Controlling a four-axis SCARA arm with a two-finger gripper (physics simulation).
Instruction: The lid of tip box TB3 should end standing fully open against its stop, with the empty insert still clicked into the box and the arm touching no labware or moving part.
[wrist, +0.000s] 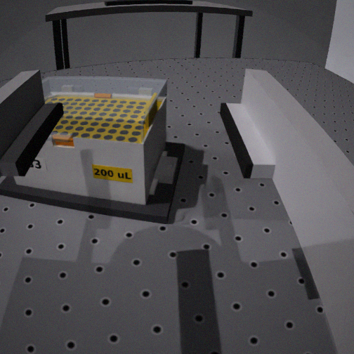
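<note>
Tip box TB3 (75, 172) is white, with a yellow "200 uL" label, and stands upright left of centre in the wrist view. Its yellow insert (100, 107) with dark holes sits level in the box. The clear lid (115, 86) shows as a low, pale transparent rim above the insert, plainest at the back; its exact angle is hard to tell. Orange tabs show at the front (63, 140) and back (103, 95). My gripper (139, 87) is shut to its stop and empty, with a gap left between its fingers. The left finger hides part of the box's left end.
The box stands on a dark base plate (160, 206), with a grey block (166, 170) at its right side. The floor beneath is a grey deck (150, 270) with a grid of holes. A table (150, 9) stands far behind. A pale panel (345, 40) is at the upper right.
</note>
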